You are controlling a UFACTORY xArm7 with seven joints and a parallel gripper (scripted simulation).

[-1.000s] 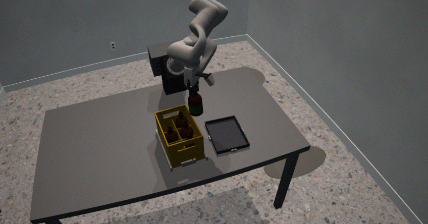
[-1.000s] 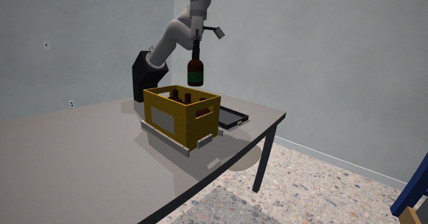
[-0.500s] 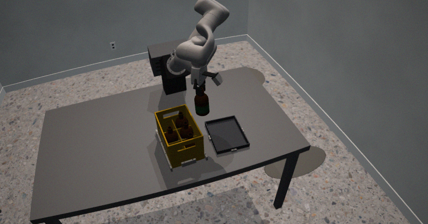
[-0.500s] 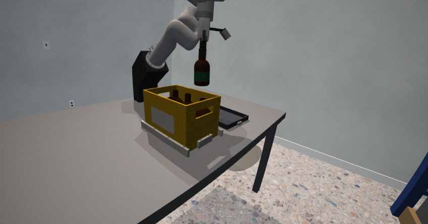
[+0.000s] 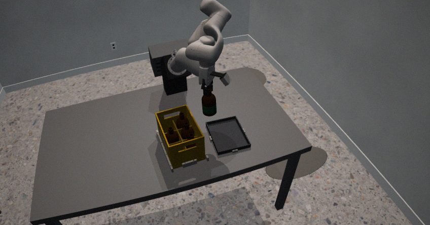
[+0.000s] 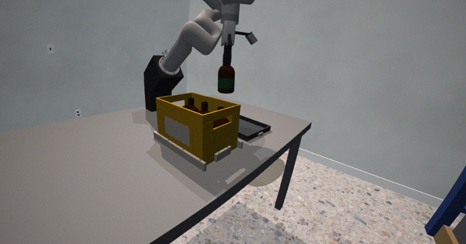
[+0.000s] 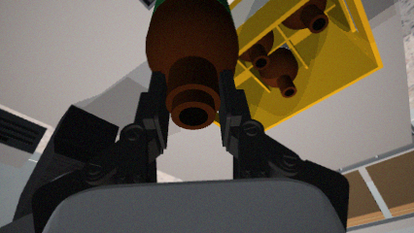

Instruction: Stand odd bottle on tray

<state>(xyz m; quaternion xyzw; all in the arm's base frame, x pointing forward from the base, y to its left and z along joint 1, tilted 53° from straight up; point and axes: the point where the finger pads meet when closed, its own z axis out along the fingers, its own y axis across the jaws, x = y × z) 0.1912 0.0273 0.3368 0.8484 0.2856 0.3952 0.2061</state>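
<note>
My hand is 32 cm above the black tray, 9 cm to the right of it and 6 cm short of it. Also, from my hand: yellow crate 25 cm below, 17 cm to the right, 3 cm behind.
</note>
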